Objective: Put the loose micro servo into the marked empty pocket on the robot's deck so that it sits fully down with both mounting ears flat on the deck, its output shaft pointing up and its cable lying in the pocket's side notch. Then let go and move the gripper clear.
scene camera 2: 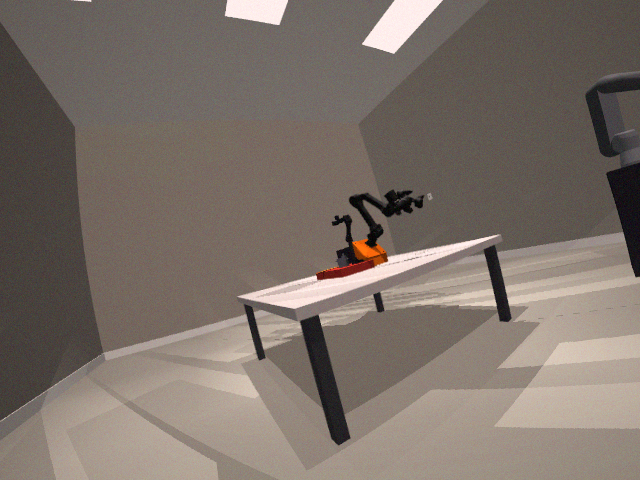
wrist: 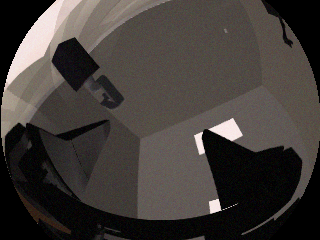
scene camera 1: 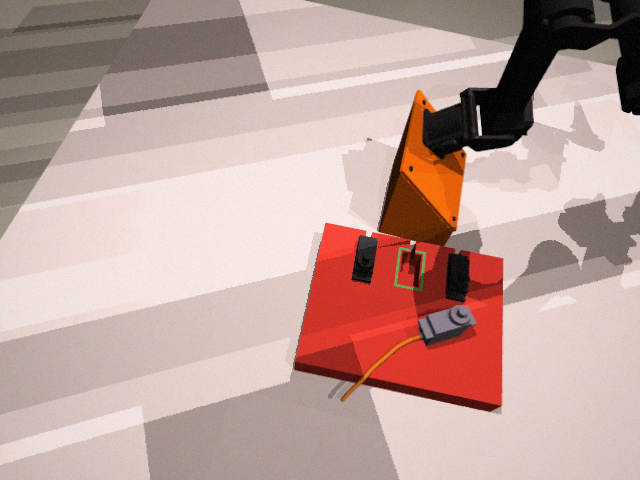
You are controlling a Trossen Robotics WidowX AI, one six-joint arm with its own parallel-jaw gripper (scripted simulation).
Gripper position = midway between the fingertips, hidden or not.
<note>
My gripper (wrist: pixel 157 129) is open, holding nothing. I also see a grey micro servo (scene camera 1: pixel 449 323) and a red deck (scene camera 1: pixel 349 325).
The wrist view does not show the grey micro servo: it is out of frame.
</note>
